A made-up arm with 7 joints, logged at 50 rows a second.
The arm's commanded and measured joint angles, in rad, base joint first. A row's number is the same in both.
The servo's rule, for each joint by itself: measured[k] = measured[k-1] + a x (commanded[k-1-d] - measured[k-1]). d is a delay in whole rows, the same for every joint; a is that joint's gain. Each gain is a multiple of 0.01, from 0.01 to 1. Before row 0 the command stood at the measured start. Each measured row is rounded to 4 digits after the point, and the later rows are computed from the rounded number. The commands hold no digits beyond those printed.
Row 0, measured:
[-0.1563, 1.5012, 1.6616, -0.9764, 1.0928, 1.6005, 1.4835]
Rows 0 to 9, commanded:
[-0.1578, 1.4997, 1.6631, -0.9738, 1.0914, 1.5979, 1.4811]
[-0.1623, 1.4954, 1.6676, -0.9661, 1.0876, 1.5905, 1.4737]
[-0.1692, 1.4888, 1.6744, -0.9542, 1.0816, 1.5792, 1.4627]
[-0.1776, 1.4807, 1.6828, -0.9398, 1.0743, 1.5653, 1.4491]
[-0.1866, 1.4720, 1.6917, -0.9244, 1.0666, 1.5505, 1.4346]
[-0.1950, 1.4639, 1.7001, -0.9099, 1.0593, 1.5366, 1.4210]
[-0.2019, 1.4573, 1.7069, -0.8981, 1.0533, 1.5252, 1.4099]
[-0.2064, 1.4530, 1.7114, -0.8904, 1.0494, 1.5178, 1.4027]
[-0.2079, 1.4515, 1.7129, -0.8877, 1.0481, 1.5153, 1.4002]
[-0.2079, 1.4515, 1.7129, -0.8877, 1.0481, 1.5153, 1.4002]
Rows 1 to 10, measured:
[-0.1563, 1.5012, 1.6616, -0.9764, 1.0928, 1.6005, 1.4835]
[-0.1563, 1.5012, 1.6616, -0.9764, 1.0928, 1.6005, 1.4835]
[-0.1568, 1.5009, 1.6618, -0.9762, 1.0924, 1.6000, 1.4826]
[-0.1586, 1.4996, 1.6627, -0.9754, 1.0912, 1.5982, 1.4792]
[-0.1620, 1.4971, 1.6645, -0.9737, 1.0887, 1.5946, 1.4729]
[-0.1670, 1.4933, 1.6672, -0.9710, 1.0850, 1.5890, 1.4639]
[-0.1733, 1.4884, 1.6709, -0.9673, 1.0802, 1.5817, 1.4528]
[-0.1802, 1.4828, 1.6753, -0.9627, 1.0748, 1.5731, 1.4407]
[-0.1871, 1.4769, 1.6800, -0.9575, 1.0692, 1.5640, 1.4290]
[-0.1933, 1.4714, 1.6847, -0.9521, 1.0641, 1.5552, 1.4190]
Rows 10 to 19, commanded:
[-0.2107, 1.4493, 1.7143, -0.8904, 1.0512, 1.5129, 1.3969]
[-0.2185, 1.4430, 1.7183, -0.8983, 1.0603, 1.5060, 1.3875]
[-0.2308, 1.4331, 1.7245, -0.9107, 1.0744, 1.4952, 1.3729]
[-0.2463, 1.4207, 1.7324, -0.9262, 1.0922, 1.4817, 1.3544]
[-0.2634, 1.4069, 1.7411, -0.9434, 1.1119, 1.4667, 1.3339]
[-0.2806, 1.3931, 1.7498, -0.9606, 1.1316, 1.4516, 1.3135]
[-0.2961, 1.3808, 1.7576, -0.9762, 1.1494, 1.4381, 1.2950]
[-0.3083, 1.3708, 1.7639, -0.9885, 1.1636, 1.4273, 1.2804]
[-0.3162, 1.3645, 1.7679, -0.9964, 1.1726, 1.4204, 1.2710]
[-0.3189, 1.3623, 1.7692, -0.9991, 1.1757, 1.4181, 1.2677]
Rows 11 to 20, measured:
[-0.1980, 1.4668, 1.6889, -0.9469, 1.0599, 1.5476, 1.4119]
[-0.2012, 1.4633, 1.6925, -0.9422, 1.0568, 1.5415, 1.4075]
[-0.2042, 1.4601, 1.6958, -0.9381, 1.0553, 1.5361, 1.4035]
[-0.2088, 1.4562, 1.6992, -0.9349, 1.0566, 1.5304, 1.3974]
[-0.2158, 1.4509, 1.7030, -0.9330, 1.0612, 1.5237, 1.3881]
[-0.2256, 1.4440, 1.7074, -0.9325, 1.0693, 1.5157, 1.3753]
[-0.2377, 1.4355, 1.7125, -0.9334, 1.0804, 1.5064, 1.3596]
[-0.2514, 1.4257, 1.7181, -0.9356, 1.0937, 1.4960, 1.3421]
[-0.2657, 1.4154, 1.7240, -0.9388, 1.1082, 1.4850, 1.3242]
[-0.2793, 1.4051, 1.7300, -0.9428, 1.1226, 1.4740, 1.3076]

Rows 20 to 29, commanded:
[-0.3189, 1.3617, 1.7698, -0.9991, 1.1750, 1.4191, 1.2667]
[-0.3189, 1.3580, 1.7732, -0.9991, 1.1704, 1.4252, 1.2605]
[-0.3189, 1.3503, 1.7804, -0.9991, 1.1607, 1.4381, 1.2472]
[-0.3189, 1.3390, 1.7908, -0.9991, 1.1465, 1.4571, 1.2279]
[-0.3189, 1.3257, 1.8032, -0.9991, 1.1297, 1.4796, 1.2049]
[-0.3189, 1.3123, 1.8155, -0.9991, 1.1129, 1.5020, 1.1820]
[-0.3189, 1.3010, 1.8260, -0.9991, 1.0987, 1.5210, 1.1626]
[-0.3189, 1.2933, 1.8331, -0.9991, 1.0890, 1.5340, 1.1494]
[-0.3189, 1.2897, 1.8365, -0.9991, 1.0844, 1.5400, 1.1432]
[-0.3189, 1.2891, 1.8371, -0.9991, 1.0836, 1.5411, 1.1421]
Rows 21 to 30, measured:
[-0.2911, 1.3958, 1.7357, -0.9471, 1.1356, 1.4638, 1.2937]
[-0.3000, 1.3881, 1.7407, -0.9513, 1.1460, 1.4551, 1.2838]
[-0.3060, 1.3820, 1.7451, -0.9551, 1.1535, 1.4483, 1.2773]
[-0.3101, 1.3765, 1.7493, -0.9586, 1.1579, 1.4439, 1.2709]
[-0.3129, 1.3705, 1.7540, -0.9618, 1.1586, 1.4428, 1.2619]
[-0.3148, 1.3633, 1.7595, -0.9648, 1.1555, 1.4455, 1.2490]
[-0.3161, 1.3547, 1.7661, -0.9675, 1.1488, 1.4520, 1.2322]
[-0.3170, 1.3449, 1.7735, -0.9700, 1.1395, 1.4615, 1.2131]
[-0.3176, 1.3348, 1.7814, -0.9723, 1.1289, 1.4728, 1.1939]
[-0.3180, 1.3253, 1.7892, -0.9744, 1.1185, 1.4844, 1.1770]

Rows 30 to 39, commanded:
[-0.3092, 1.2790, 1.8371, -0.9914, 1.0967, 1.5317, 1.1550]
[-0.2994, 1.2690, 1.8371, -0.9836, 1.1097, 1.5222, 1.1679]
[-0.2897, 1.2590, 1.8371, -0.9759, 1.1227, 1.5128, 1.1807]
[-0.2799, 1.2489, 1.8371, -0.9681, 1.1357, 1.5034, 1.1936]
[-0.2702, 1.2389, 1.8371, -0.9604, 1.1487, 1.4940, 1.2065]
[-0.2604, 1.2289, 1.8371, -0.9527, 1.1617, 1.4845, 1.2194]
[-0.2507, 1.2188, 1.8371, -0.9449, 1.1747, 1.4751, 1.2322]
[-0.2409, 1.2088, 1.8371, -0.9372, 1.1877, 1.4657, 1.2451]
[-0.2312, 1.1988, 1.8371, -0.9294, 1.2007, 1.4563, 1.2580]
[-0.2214, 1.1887, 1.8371, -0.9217, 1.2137, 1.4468, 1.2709]
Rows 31 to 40, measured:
[-0.3183, 1.3171, 1.7963, -0.9764, 1.1096, 1.4950, 1.1642]
[-0.3185, 1.3107, 1.8024, -0.9782, 1.1028, 1.5038, 1.1558]
[-0.3155, 1.3034, 1.8076, -0.9793, 1.1012, 1.5091, 1.1555]
[-0.3103, 1.2955, 1.8120, -0.9796, 1.1034, 1.5116, 1.1602]
[-0.3037, 1.2871, 1.8158, -0.9793, 1.1084, 1.5118, 1.1680]
[-0.2961, 1.2783, 1.8190, -0.9784, 1.1155, 1.5102, 1.1777]
[-0.2878, 1.2692, 1.8217, -0.9770, 1.1241, 1.5071, 1.1886]
[-0.2790, 1.2599, 1.8240, -0.9751, 1.1339, 1.5028, 1.2003]
[-0.2699, 1.2504, 1.8260, -0.9727, 1.1445, 1.4975, 1.2124]
[-0.2606, 1.2408, 1.8277, -0.9699, 1.1557, 1.4915, 1.2248]

